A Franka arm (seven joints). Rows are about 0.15 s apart.
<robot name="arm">
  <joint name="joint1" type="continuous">
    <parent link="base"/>
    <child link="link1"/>
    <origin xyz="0 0 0.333" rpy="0 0 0"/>
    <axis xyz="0 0 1"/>
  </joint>
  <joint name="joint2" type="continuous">
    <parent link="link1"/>
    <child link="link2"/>
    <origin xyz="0 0 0" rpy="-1.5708 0 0"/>
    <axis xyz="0 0 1"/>
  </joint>
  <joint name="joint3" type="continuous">
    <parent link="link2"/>
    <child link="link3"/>
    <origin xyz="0 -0.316 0" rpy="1.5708 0 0"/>
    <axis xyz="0 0 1"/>
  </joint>
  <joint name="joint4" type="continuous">
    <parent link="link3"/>
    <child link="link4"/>
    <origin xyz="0.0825 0 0" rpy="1.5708 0 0"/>
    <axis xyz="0 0 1"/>
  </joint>
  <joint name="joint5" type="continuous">
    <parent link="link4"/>
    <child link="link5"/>
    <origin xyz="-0.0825 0.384 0" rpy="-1.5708 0 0"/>
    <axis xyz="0 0 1"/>
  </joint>
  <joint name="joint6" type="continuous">
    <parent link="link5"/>
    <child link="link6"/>
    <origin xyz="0 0 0" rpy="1.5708 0 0"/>
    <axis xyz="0 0 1"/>
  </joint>
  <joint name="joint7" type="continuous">
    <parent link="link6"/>
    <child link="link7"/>
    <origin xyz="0.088 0 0" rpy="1.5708 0 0"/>
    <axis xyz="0 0 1"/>
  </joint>
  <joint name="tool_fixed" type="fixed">
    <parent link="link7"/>
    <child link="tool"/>
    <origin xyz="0 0 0.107" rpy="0 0 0"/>
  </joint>
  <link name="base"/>
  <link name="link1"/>
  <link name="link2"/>
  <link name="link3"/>
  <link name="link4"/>
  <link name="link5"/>
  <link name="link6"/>
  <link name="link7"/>
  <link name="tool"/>
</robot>
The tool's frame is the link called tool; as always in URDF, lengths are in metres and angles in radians. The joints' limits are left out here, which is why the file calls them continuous.
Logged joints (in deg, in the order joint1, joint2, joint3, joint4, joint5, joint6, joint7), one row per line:
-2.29 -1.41 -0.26 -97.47 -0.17 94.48 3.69
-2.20 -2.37 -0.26 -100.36 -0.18 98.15 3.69
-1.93 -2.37 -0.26 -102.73 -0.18 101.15 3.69
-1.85 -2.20 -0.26 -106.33 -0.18 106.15 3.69
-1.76 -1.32 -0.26 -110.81 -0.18 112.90 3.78
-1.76 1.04 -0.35 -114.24 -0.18 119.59 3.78
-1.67 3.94 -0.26 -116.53 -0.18 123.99 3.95
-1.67 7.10 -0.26 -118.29 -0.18 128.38 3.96
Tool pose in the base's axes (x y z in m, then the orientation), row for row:
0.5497 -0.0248 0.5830 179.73 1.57 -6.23
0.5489 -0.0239 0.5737 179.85 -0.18 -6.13
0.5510 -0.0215 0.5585 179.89 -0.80 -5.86
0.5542 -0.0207 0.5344 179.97 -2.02 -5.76
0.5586 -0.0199 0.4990 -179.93 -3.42 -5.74
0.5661 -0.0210 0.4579 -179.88 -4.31 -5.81
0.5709 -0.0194 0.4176 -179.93 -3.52 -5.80
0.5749 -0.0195 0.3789 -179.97 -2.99 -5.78
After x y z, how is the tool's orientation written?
As angles about the fixed x, y, z axes (roll, pitch, yaw), in degrees.
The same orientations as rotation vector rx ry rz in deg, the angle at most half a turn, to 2 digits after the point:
179.53 -9.76 -2.48
179.58 -9.62 0.27
179.61 -9.19 1.25
179.61 -9.04 3.16
179.59 -9.00 5.37
179.54 -9.10 6.77
179.58 -9.09 5.52
179.59 -9.06 4.69

